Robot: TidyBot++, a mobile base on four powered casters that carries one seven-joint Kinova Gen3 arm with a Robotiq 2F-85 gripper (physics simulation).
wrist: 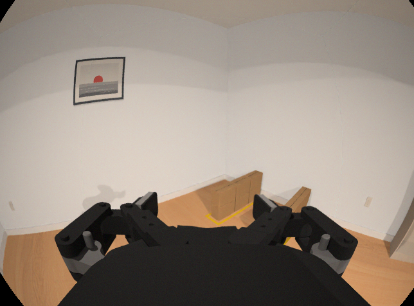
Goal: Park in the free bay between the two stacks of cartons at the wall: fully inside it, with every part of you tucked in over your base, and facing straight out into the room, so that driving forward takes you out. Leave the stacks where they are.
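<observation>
One stack of cartons point(236, 196) stands on the floor against the right-hand wall, near the room corner, with yellow tape point(218, 222) along its foot. The other stack of cartons point(300, 198) stands to its right; its upper part shows and the rest is hidden behind my right finger. The bay lies between the two stacks and is mostly covered by my gripper point(205, 201). My gripper is open, with its fingers wide apart and nothing between them. It reaches out in front of the camera, above the floor. My base does not show.
A framed picture point(99, 81) hangs on the left wall. The edge of a pale open cabinet point(404, 242) shows at the far right, by the right-hand wall. Wall outlets point(368, 202) point(12, 205) sit low on both walls. A shadow falls on the left wall.
</observation>
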